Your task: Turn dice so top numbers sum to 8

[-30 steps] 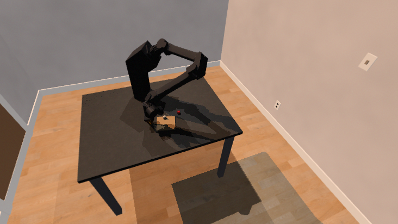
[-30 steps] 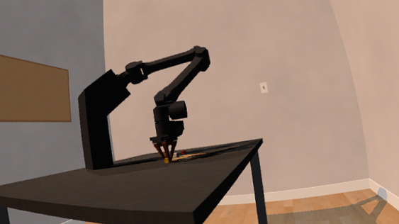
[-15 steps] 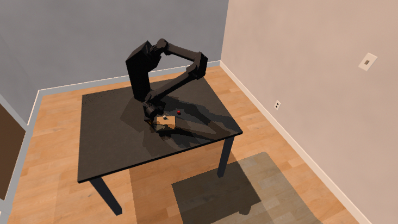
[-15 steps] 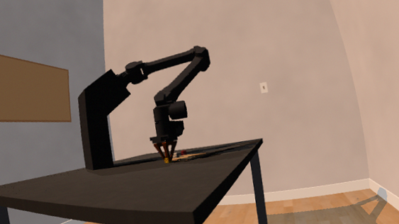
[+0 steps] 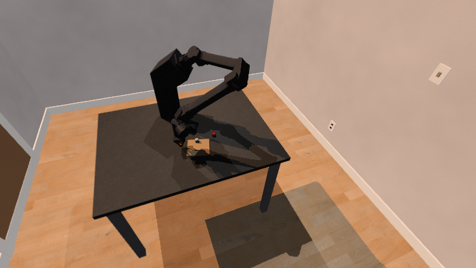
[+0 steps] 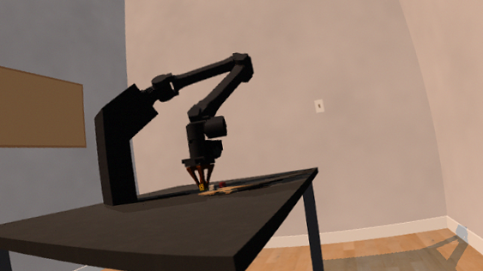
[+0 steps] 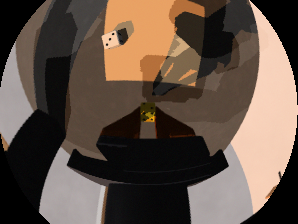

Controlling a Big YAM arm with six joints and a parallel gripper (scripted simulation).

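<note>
My gripper is now 100 mm to the right of the tan mat, 30 mm above it and 20 mm short of it. From my hand the other things lie so: yellow die right at my hand; then red die 220 mm to the left, 70 mm behind, 20 mm below; then white die 100 mm to the left, 40 mm behind, 20 mm below.
</note>
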